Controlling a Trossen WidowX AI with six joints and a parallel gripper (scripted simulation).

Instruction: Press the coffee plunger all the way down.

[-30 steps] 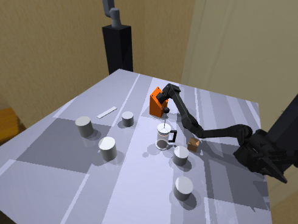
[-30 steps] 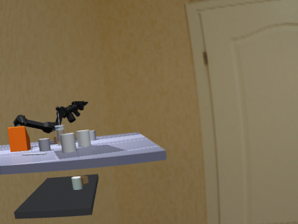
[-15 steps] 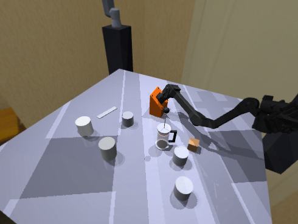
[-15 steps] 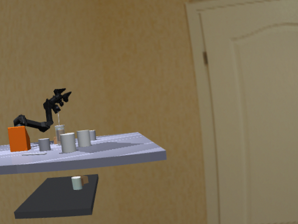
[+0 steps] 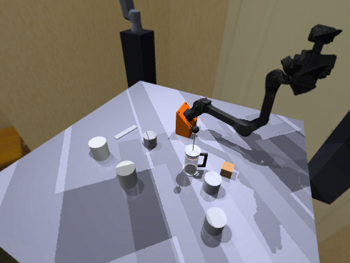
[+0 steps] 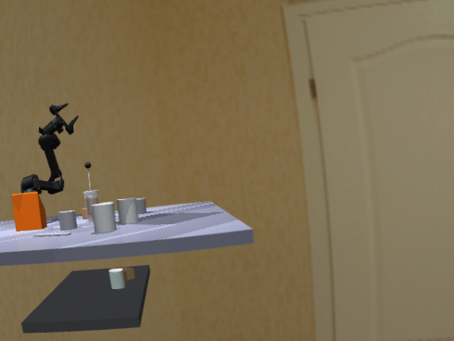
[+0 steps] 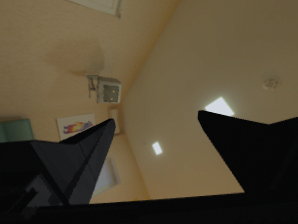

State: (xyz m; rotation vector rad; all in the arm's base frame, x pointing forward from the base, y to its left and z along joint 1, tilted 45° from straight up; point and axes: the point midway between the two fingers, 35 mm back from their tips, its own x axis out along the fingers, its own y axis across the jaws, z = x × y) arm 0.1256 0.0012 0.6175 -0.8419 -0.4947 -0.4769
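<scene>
The glass coffee press lies 45 cm below my gripper tip, 30 cm to the right of it and 12 cm ahead of it. Also, from my gripper tip: flat white strip 76 cm to the right, 57 cm below, 5 cm ahead.
</scene>
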